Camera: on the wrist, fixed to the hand. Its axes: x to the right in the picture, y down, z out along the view.
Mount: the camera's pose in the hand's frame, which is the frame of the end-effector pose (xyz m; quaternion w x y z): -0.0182 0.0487 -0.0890 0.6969 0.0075 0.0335 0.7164
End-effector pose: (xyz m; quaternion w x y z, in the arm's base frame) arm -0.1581 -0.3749 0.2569 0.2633 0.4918 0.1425 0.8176
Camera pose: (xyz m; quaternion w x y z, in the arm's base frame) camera -0.2436 -0.4229 0.2253 0.4107 -0.4194 0.2381 -0.7738
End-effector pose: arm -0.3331 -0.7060 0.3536 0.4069 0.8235 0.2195 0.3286
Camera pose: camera -0.4051 -0.6985 0.4270 0.0346 0.7232 -0.4209 0.5465
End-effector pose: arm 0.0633 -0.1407 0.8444 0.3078 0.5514 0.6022 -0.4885
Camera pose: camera 0.1289 -0.0689 0.8785 0.5401 0.8343 0.0313 -0.1060
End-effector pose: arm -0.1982 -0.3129 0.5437 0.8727 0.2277 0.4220 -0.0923
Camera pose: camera -0.2542 -0.2283 0.5254 0.6584 0.4706 0.1595 0.5653
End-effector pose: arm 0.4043 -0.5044 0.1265 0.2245 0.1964 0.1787 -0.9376
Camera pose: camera 0.4688 -0.5010 0.0462 0.8207 0.2980 -0.0157 -0.4873
